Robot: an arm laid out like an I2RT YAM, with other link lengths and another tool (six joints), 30 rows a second.
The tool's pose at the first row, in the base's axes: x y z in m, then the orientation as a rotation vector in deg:
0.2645 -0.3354 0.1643 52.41 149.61 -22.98
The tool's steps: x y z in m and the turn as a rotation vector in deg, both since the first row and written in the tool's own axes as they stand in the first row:
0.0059 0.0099 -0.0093 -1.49 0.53 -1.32
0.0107 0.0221 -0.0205 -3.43 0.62 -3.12
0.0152 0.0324 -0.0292 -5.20 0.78 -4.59
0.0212 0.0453 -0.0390 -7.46 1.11 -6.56
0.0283 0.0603 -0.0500 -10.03 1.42 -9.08
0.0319 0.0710 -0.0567 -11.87 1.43 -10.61
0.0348 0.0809 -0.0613 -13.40 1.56 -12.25
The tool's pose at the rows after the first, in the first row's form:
0.2644 -0.3213 0.1688 50.47 150.76 -21.13
0.2662 -0.3053 0.1751 47.56 151.69 -18.96
0.2676 -0.2919 0.1796 45.15 152.46 -16.89
0.2692 -0.2753 0.1840 41.98 153.52 -14.23
0.2712 -0.2561 0.1888 37.96 154.68 -11.29
0.2739 -0.2436 0.1918 35.35 155.11 -9.20
0.2771 -0.2329 0.1933 32.73 155.69 -7.50

